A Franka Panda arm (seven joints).
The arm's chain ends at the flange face. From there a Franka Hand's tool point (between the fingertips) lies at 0.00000 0.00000 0.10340 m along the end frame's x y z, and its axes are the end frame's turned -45 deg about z.
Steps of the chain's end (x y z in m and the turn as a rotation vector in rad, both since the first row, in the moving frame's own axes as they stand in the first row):
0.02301 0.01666 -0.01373 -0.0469 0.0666 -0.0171
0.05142 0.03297 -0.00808 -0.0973 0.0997 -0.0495
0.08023 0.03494 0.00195 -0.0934 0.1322 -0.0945
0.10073 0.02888 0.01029 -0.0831 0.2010 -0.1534
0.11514 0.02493 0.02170 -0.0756 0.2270 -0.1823
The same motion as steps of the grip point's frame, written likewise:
0.00600 0.03633 -0.01407 -0.0803 0.0139 -0.0171
0.01358 0.07402 -0.00908 -0.1393 0.0017 -0.0495
0.03562 0.09770 0.00060 -0.1595 0.0274 -0.0945
0.06091 0.11152 0.00786 -0.2009 0.0834 -0.1534
0.07669 0.11984 0.01876 -0.2140 0.1071 -0.1823

